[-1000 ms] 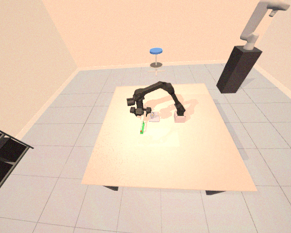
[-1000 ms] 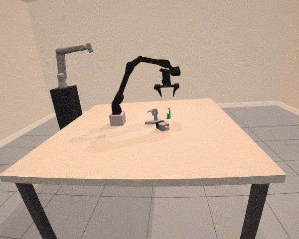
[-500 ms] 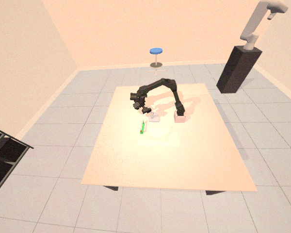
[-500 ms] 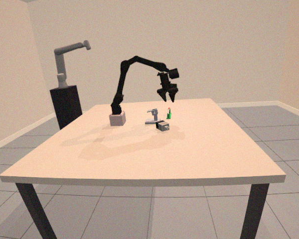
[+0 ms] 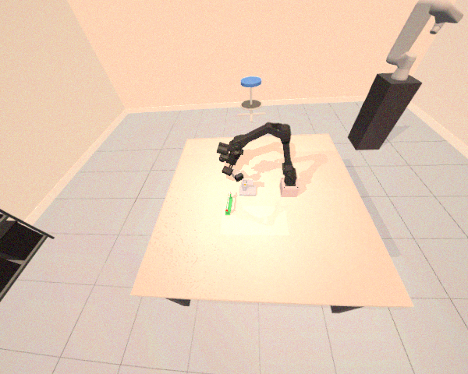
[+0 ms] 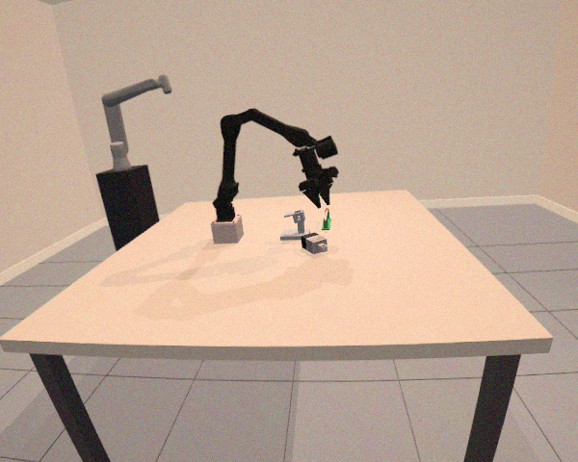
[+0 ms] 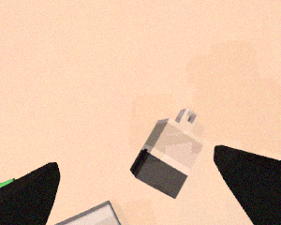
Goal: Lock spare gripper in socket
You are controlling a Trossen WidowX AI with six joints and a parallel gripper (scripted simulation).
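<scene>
My gripper tip is 12 cm above the spare gripper, 6 cm to the left of it and 3 cm past it. The rest, counted from my gripper tip: mount: 11 cm behind, 9 cm to the left, 9 cm below; green cradle: 21 cm to the left, 11 cm below, 1 cm ahead.
</scene>
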